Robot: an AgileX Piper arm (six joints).
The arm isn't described. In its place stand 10 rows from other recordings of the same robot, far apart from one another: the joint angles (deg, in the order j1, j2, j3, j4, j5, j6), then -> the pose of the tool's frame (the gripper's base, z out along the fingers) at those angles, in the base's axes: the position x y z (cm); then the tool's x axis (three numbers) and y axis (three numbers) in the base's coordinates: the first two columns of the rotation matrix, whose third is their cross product.
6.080, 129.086, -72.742, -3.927, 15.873, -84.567 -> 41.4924 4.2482 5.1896 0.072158 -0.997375 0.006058 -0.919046 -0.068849 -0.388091
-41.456, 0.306, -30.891, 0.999, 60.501, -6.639 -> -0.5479 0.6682 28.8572 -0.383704 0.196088 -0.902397 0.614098 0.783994 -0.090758
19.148, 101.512, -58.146, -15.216, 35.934, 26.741 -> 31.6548 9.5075 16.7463 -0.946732 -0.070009 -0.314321 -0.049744 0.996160 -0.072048
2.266, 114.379, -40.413, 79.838, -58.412, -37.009 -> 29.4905 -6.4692 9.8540 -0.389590 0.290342 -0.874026 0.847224 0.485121 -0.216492
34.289, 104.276, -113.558, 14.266, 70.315, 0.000 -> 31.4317 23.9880 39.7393 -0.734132 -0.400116 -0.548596 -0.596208 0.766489 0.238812
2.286, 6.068, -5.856, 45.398, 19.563, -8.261 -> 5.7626 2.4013 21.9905 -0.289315 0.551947 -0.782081 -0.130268 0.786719 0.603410
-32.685, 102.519, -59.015, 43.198, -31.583, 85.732 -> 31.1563 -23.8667 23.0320 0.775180 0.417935 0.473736 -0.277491 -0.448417 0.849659
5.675, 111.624, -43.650, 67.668, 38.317, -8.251 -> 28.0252 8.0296 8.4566 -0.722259 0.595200 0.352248 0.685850 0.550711 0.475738
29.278, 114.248, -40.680, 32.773, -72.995, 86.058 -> 32.0560 12.5724 14.1201 0.030157 0.991066 0.129921 -0.025639 -0.129171 0.991291
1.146, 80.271, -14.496, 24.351, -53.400, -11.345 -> 21.7071 -2.5787 18.4899 -0.152523 0.058781 -0.986550 0.317765 0.948141 0.007365
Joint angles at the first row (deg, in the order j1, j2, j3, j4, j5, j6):
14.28, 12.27, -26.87, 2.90, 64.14, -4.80
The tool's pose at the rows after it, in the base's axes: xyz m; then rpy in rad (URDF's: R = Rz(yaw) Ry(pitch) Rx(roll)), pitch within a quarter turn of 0, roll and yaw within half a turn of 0:
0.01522 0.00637 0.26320 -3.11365 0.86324 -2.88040
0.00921 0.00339 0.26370 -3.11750 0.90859 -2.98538
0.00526 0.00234 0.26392 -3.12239 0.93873 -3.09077
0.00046 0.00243 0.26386 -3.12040 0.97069 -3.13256
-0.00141 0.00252 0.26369 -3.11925 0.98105 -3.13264
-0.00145 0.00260 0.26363 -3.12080 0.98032 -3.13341
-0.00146 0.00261 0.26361 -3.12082 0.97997 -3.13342
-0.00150 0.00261 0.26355 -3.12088 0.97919 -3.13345
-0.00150 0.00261 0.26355 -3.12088 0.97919 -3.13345
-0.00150 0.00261 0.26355 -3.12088 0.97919 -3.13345
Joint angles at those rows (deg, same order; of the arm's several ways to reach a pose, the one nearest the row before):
9.81, 8.25, -26.87, 2.58, 64.20, -4.48
5.17, 5.57, -26.87, 1.78, 64.25, -3.10
-0.30, 3.85, -26.87, 1.66, 64.25, -2.62
-2.82, 1.90, -26.87, 1.71, 64.37, -2.63
-2.88, 1.18, -26.87, 1.71, 64.49, -2.62
-2.88, 1.18, -26.87, 1.76, 64.54, -2.62
-2.89, 1.18, -26.87, 1.77, 64.56, -2.63
-2.88, 1.18, -26.87, 1.76, 64.60, -2.63
-2.88, 1.18, -26.87, 1.76, 64.60, -2.63
-2.88, 1.18, -26.87, 1.76, 64.60, -2.63

